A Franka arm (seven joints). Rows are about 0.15 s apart.
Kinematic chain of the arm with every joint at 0, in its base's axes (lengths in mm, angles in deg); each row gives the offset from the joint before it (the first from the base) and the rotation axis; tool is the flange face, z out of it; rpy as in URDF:
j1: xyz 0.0 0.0 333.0 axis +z
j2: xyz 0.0 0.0 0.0 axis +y
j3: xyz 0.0 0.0 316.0 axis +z
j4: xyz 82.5 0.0 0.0 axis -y
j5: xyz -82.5 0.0 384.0 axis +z
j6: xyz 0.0 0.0 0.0 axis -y
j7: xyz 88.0 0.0 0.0 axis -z
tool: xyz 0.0 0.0 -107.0 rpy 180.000 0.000 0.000
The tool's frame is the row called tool.
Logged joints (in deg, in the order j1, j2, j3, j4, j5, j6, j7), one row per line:
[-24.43 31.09 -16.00 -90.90 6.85 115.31 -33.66]
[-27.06 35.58 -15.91 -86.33 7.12 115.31 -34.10]
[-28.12 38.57 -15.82 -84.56 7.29 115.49 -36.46]
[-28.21 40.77 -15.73 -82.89 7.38 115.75 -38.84]
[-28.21 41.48 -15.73 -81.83 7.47 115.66 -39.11]
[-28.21 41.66 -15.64 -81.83 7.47 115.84 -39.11]
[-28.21 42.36 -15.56 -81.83 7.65 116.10 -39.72]
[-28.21 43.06 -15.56 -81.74 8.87 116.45 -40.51]
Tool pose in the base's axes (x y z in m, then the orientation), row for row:
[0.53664 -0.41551 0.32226 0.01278 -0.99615 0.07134 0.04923]
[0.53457 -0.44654 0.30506 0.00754 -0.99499 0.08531 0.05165]
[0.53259 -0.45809 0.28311 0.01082 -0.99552 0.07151 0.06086]
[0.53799 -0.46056 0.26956 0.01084 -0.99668 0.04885 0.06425]
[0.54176 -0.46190 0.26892 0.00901 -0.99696 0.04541 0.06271]
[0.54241 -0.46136 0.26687 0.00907 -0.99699 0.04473 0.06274]
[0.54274 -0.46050 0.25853 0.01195 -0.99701 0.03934 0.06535]
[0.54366 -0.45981 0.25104 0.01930 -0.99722 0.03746 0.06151]
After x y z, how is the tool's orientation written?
As a quaternion, w x y z.
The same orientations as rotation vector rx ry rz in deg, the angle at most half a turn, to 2 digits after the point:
[-177.86 12.74 8.79]
[-178.24 15.28 9.25]
[-177.97 12.78 10.88]
[-178.17 8.73 11.49]
[-178.43 8.13 11.22]
[-178.43 8.01 11.23]
[-178.11 7.03 11.67]
[-177.33 6.66 10.94]

